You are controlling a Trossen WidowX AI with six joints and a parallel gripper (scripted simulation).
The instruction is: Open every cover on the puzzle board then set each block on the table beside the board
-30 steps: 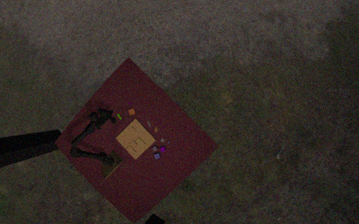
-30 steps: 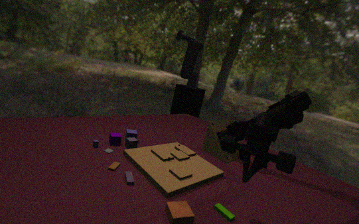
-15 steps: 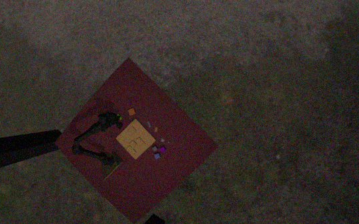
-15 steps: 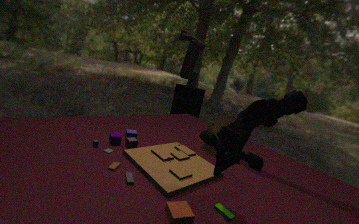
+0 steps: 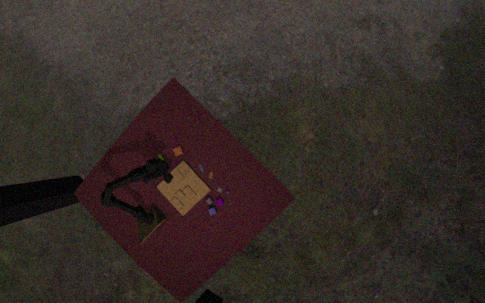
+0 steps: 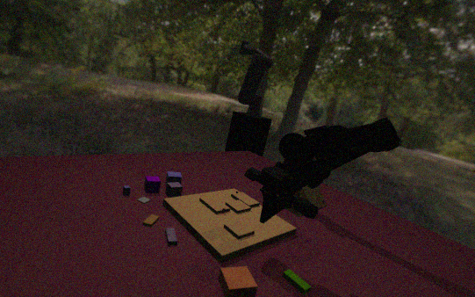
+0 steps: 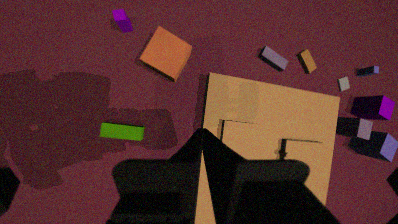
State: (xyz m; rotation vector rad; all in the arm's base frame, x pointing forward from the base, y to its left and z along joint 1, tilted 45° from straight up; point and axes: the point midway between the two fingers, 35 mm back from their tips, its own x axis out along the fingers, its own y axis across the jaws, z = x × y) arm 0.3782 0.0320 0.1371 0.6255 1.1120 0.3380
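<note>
My gripper tip is 17 cm to the left of the grey bar, 12 cm short of it and 9 cm above it. Also, from my gripper tip: green bar: 12 cm to the left, 9 cm below, 1 cm behind; orange block: 11 cm ahead, 8 cm below, 4 cm to the left; flat orange tile: 26 cm to the right, 12 cm ahead, 9 cm below.
</note>
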